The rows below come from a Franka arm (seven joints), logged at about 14 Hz.
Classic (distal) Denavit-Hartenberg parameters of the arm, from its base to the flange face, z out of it. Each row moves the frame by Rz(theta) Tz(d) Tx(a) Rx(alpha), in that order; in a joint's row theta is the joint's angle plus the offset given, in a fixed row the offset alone. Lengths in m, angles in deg.
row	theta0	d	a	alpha
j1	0	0.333	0	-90
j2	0	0	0	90
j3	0	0.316	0.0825	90
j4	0	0	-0.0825	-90
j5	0	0.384	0	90
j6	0	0	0.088	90
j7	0	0.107	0	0
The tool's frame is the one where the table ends.
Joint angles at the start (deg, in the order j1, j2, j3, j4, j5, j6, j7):
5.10, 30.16, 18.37, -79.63, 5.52, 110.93, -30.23
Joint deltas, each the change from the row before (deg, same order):
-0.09, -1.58, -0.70, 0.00, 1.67, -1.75, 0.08
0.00, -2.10, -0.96, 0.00, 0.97, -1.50, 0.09
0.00, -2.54, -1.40, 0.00, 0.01, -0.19, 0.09
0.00, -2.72, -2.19, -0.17, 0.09, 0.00, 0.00
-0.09, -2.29, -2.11, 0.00, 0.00, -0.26, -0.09
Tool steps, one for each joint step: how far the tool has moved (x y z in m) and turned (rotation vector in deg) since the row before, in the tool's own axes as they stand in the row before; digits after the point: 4 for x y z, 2 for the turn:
-0.0046, -0.0019, -0.0163, 0.82, 0.28, 0.94
-0.0054, -0.0022, -0.0226, -0.30, 0.52, 0.68
-0.0064, 0.0017, -0.0302, -2.20, 1.50, 0.66
-0.0104, 0.0083, -0.0326, -2.59, 1.66, 1.30
-0.0108, 0.0106, -0.0291, -2.27, 1.30, 1.32

